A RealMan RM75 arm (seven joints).
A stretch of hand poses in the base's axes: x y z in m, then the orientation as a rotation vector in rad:
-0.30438 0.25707 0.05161 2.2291 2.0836 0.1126
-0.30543 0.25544 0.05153 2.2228 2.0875 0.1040
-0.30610 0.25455 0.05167 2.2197 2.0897 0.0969
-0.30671 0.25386 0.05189 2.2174 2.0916 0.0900
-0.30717 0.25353 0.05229 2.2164 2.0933 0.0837
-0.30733 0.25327 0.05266 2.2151 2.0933 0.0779
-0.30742 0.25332 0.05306 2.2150 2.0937 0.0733
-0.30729 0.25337 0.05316 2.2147 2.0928 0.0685
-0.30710 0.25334 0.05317 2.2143 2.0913 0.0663
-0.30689 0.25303 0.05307 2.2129 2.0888 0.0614
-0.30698 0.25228 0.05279 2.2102 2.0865 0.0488
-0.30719 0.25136 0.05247 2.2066 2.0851 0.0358
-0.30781 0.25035 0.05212 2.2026 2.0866 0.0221
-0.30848 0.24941 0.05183 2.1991 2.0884 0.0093
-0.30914 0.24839 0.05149 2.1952 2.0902 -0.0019
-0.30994 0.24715 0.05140 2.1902 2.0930 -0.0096
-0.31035 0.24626 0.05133 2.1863 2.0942 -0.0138
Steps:
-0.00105 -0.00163 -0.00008 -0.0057 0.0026 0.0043
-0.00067 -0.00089 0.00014 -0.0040 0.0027 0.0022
-0.00061 -0.00069 0.00022 -0.0036 0.0029 0.0017
-0.00046 -0.00033 0.00040 -0.0027 0.0032 0.0011
-0.00016 -0.00026 0.00037 -0.0034 0.0020 0.0004
-0.00009 0.00005 0.00040 -0.0020 0.0023 0.0001
0.00013 0.00005 0.00010 -0.0028 0.0016 -0.0005
0.00019 -0.00003 0.00001 -0.0019 0.0001 -0.0006
0.00021 -0.00031 -0.00010 -0.0042 0.0004 -0.0008
-0.00009 -0.00075 -0.00028 -0.0084 0.0034 -0.0004
-0.00021 -0.00092 -0.00032 -0.0086 0.0036 0.0005
-0.00062 -0.00101 -0.00035 -0.0077 0.0052 0.0020
-0.00067 -0.00094 -0.00029 -0.0069 0.0053 0.0020
-0.00066 -0.00102 -0.00034 -0.0063 0.0043 0.0022
-0.00080 -0.00124 -0.00009 -0.0048 0.0027 0.0033
-0.00041 -0.00089 -0.00007 -0.0034 0.0007 0.0022

